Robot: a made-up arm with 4 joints. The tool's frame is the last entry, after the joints. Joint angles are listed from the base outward. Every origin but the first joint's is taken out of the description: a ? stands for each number. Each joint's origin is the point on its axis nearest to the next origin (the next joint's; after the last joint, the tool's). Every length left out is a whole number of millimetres.
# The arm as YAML. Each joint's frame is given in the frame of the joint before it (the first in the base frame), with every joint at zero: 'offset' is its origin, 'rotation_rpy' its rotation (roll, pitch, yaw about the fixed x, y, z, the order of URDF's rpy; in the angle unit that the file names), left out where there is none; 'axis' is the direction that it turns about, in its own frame. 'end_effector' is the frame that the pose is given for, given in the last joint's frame.
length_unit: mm
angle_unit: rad
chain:
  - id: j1
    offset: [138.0, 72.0, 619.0]
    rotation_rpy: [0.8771, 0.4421, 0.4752]
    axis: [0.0, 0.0, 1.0]
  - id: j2
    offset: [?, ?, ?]
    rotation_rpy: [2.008, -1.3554, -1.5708]
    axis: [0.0, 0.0, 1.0]
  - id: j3
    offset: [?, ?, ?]
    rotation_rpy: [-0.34, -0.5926, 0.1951]
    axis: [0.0, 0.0, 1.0]
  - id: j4
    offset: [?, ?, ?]
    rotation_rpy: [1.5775, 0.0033, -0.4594]
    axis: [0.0, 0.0, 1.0]
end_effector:
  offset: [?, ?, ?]
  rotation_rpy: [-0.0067, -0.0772, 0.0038]
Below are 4 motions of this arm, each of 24 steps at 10 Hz.
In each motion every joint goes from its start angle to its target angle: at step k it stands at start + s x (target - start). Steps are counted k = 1, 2, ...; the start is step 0. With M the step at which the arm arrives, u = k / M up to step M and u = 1 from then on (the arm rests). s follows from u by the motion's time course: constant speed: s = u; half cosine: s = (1 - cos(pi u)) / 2; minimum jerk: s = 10 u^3 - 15 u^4 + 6 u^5.
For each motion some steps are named. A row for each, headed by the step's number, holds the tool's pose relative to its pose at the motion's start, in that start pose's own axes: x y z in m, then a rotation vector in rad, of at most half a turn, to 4 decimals.
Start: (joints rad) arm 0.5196 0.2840 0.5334 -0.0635
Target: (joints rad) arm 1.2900 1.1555 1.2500 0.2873
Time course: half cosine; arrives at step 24
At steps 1, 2, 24:
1: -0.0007 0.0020 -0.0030 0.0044 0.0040 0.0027
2: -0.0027 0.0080 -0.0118 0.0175 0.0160 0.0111
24: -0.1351 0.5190 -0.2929 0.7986 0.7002 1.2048

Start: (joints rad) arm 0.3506 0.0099 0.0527 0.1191
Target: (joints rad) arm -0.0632 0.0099 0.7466 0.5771
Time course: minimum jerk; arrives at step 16
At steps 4, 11, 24:
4: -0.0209 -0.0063 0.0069 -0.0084 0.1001 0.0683
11: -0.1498 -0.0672 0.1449 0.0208 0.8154 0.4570
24: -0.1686 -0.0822 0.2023 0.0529 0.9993 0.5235

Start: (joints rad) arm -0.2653 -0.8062 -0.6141 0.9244
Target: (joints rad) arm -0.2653 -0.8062 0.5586 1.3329
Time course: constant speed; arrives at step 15
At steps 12, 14, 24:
12: -0.1674 0.2084 0.0617 0.8547 0.4355 0.2338
14: -0.1874 0.2345 0.0952 1.0111 0.4821 0.2609
24: -0.1960 0.2458 0.1137 1.0906 0.5024 0.2726

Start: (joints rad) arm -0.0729 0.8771 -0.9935 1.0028
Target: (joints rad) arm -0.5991 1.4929 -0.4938 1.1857
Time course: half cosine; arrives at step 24
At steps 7, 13, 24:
7: -0.0496 0.0690 0.0270 0.2064 0.1578 -0.0079
13: -0.1226 0.1979 0.1468 0.5934 0.4407 -0.0622
24: -0.1305 0.3224 0.3739 1.0356 0.7321 -0.2112

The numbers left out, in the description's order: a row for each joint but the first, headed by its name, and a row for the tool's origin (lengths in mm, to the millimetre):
j2: 475.0 218.0 0.0
j3: 339.0 -28.0 0.0
j4: 234.0 194.0 0.0
tool: 18.0 50.0 0.0

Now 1 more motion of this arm.
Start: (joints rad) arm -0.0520 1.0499 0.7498 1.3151
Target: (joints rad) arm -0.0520 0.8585 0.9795 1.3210
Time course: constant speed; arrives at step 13
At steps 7, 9, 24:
7: -0.0257 0.0232 0.0275 0.0268 0.0538 -0.0456
9: -0.0325 0.0306 0.0353 0.0347 0.0681 -0.0596
24: -0.0453 0.0464 0.0507 0.0506 0.0952 -0.0889

